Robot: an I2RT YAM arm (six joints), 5 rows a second.
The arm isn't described. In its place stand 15 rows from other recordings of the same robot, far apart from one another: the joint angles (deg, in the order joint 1, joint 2, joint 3, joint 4, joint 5, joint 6), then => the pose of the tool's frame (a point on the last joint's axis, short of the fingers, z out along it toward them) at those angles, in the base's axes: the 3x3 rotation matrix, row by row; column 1 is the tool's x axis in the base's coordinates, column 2 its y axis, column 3 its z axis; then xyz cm.
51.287 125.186 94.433 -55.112 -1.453 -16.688 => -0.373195 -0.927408 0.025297; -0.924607 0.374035 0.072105; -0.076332 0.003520 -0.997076; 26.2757 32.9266 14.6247
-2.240 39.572 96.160 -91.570 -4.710 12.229 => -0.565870 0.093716 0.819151; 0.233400 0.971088 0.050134; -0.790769 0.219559 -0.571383; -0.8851 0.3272 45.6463
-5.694 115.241 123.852 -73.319 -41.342 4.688 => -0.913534 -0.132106 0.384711; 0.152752 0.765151 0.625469; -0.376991 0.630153 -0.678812; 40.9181 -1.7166 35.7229
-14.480 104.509 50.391 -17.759 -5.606 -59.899 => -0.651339 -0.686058 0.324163; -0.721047 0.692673 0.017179; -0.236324 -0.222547 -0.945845; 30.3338 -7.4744 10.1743
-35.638 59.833 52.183 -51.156 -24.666 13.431 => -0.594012 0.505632 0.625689; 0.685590 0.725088 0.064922; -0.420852 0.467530 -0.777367; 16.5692 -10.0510 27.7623
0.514 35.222 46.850 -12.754 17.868 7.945 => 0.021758 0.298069 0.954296; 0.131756 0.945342 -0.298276; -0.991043 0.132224 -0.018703; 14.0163 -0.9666 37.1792
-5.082 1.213 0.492 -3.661 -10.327 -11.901 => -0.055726 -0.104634 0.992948; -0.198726 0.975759 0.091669; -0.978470 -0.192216 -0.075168; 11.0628 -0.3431 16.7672
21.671 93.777 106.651 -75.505 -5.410 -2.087 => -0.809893 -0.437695 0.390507; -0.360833 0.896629 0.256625; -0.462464 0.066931 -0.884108; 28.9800 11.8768 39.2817
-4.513 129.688 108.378 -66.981 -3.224 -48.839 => -0.713731 -0.699589 0.034109; -0.697675 0.714398 0.053722; -0.061951 0.014546 -0.997973; 44.0700 -3.2776 17.4025
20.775 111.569 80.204 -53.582 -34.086 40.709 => -0.927688 0.349776 -0.130584; 0.225796 0.804151 0.549871; 0.297341 0.480623 -0.824979; 33.5681 14.8685 17.9646
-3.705 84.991 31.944 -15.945 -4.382 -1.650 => -0.932261 0.010257 0.361641; 0.031598 0.998087 0.053148; -0.360403 0.060975 -0.930801; 23.1128 -1.2241 11.4559
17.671 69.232 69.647 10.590 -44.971 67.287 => -0.737624 -0.505930 0.447153; 0.449924 0.125510 0.884203; -0.503467 0.853395 0.135051; 24.8011 10.5419 44.1054
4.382 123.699 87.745 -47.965 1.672 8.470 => -0.991448 0.073543 0.107809; 0.071686 0.997206 -0.021002; -0.109052 -0.013094 -0.993950; 41.0513 3.0416 12.8893
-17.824 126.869 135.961 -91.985 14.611 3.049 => -0.926015 0.375693 0.036761; 0.351804 0.894215 -0.276793; -0.136862 -0.243382 -0.960226; 40.1142 -13.8411 31.5049
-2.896 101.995 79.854 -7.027 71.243 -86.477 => -0.870329 -0.434089 0.232582; -0.277330 0.041744 -0.959867; 0.406959 -0.899902 -0.156717; 39.6811 -5.3826 29.3331
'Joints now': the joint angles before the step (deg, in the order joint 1, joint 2, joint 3, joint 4, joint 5, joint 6). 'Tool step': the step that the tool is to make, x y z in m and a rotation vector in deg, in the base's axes. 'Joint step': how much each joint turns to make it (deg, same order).
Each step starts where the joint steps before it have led.
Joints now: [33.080, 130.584, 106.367, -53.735, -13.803, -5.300]
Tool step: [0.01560, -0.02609, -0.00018, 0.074, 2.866, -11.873]
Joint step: [-3.758, 0.000, -0.001, -0.393, 0.153, 8.503]
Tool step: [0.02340, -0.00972, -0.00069, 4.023, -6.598, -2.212]
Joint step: [-2.427, 0.634, 0.000, 8.327, -0.480, -0.088]
